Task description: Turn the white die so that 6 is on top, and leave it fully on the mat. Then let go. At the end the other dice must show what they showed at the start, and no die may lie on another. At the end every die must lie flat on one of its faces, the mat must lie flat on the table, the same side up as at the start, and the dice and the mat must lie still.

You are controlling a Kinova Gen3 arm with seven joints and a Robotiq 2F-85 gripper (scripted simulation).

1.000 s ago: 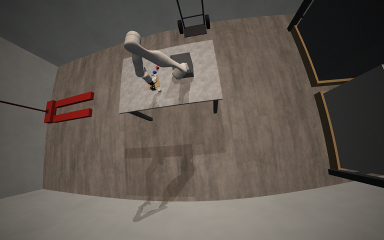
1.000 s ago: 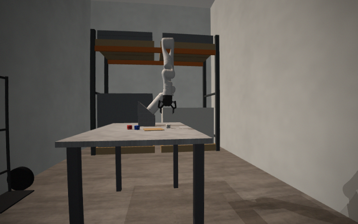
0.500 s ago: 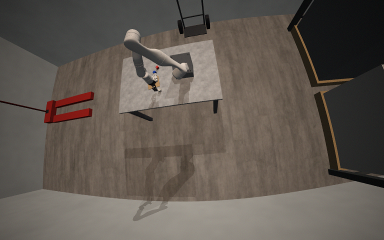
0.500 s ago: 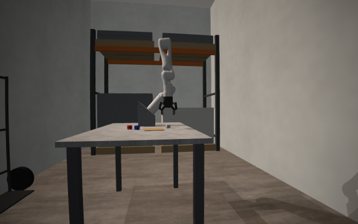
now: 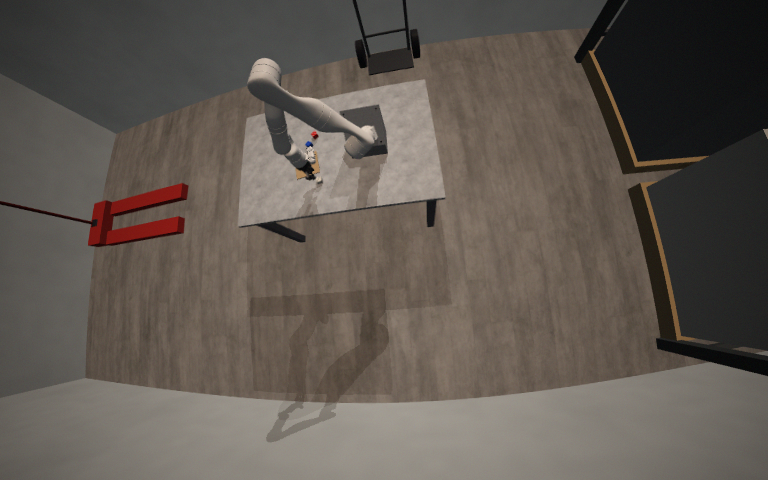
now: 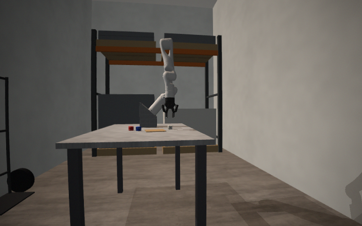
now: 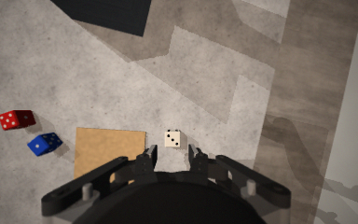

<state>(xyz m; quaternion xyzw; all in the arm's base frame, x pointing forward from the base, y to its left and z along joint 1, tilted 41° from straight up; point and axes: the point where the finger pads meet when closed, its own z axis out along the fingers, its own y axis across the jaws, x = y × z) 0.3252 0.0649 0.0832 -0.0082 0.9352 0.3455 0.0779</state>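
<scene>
My gripper is now 90 mm above the white die. The rest, counted from my hand: tan mat (60 mm ahead, 130 mm to the right, 110 mm below); red die (20 mm behind, 300 mm to the right, 90 mm below); blue die (30 mm ahead, 240 mm to the right, 90 mm below).
</scene>
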